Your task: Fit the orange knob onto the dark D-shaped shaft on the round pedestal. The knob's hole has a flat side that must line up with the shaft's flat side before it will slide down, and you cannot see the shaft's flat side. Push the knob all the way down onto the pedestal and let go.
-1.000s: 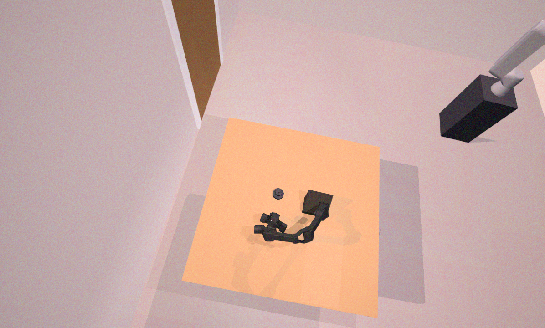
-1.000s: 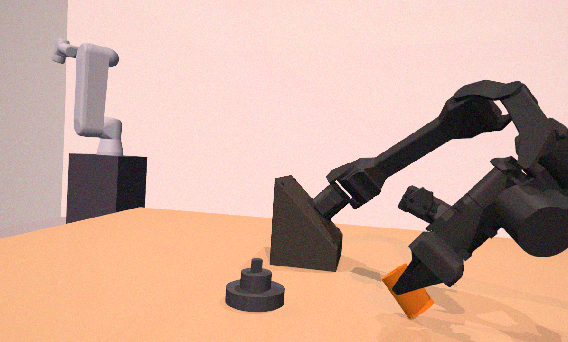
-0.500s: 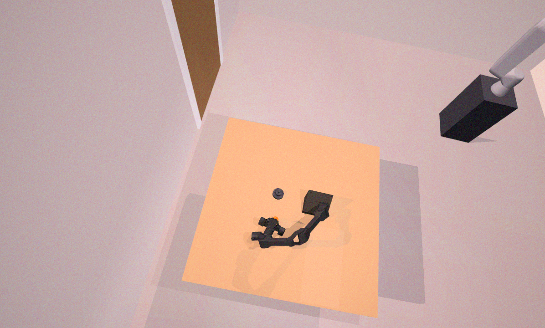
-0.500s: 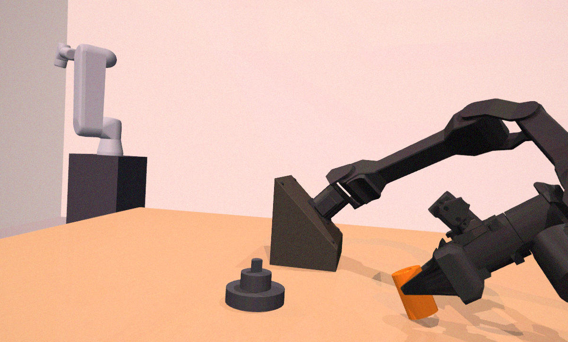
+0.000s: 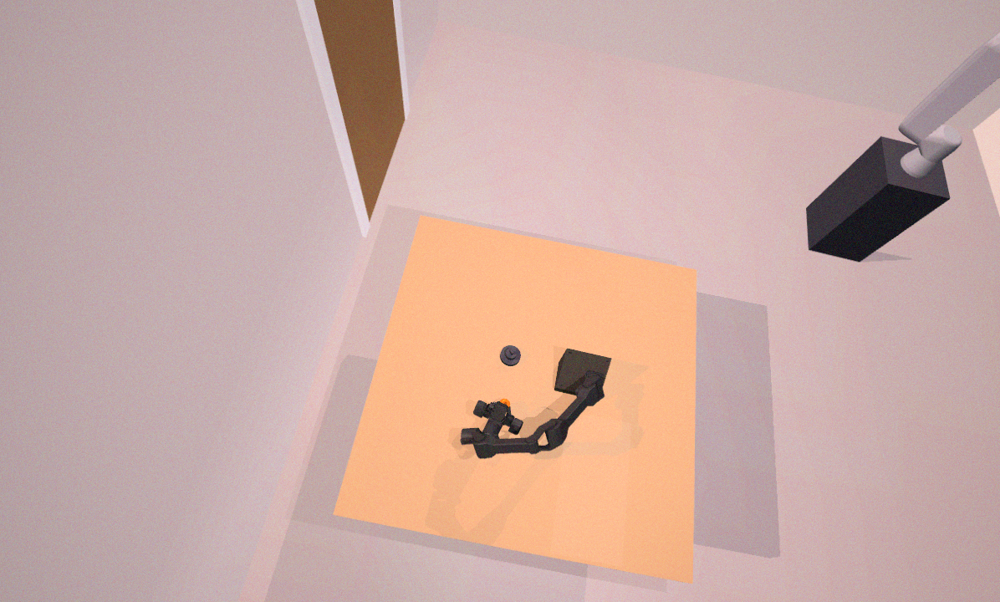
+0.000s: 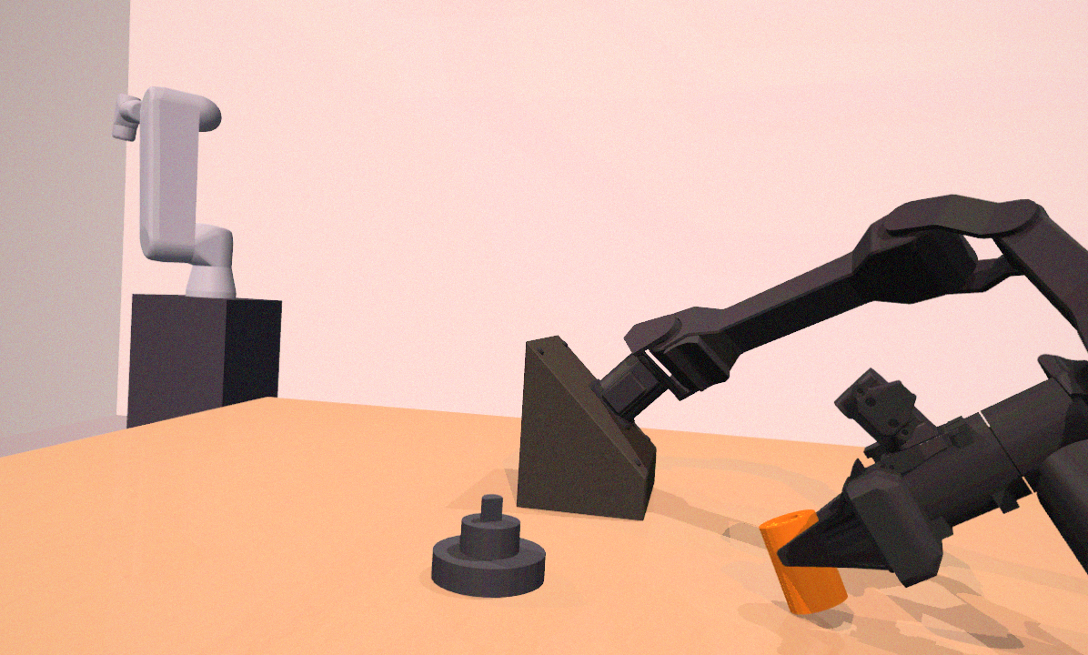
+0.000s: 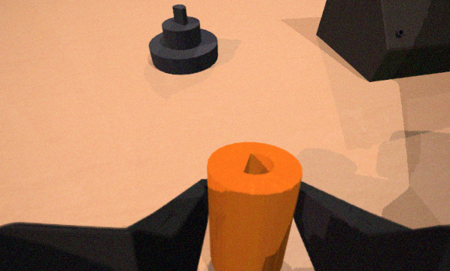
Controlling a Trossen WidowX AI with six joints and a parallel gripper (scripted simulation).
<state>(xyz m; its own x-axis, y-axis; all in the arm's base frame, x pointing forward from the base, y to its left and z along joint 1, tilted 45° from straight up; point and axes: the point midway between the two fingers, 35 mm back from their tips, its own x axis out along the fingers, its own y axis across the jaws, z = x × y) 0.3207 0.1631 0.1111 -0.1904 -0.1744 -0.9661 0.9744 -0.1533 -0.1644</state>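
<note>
The orange knob lies 1 cm to the left of my gripper tip. From my gripper tip the other things lie so: round dark pedestal 21 cm to the right, 2 cm ahead, 1 cm below.
</note>
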